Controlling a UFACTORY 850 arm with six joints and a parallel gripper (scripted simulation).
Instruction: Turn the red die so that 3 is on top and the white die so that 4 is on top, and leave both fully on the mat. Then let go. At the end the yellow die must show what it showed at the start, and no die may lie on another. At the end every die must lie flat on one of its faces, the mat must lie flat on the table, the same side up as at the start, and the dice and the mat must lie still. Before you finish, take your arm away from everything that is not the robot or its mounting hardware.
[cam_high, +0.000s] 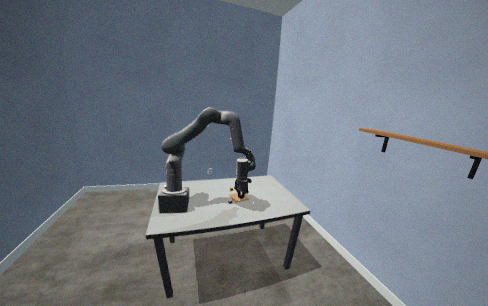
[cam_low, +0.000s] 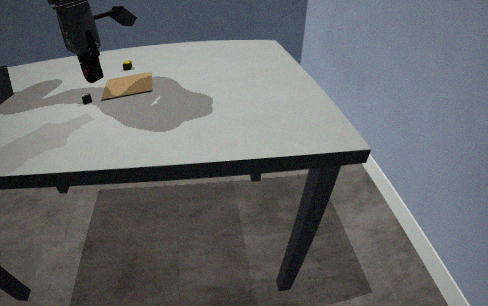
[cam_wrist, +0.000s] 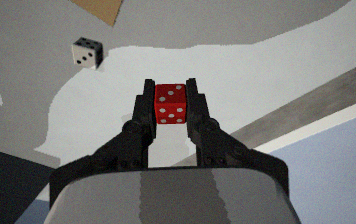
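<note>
Right now my hand is 1 cm above the red die. From my hand the other things lie so: tan mat: 1 cm ahead, 15 cm to the left, 11 cm below; white die: 8 cm behind, 6 cm to the left, 10 cm below; yellow die: 5 cm behind, 28 cm to the left, 10 cm below.
</note>
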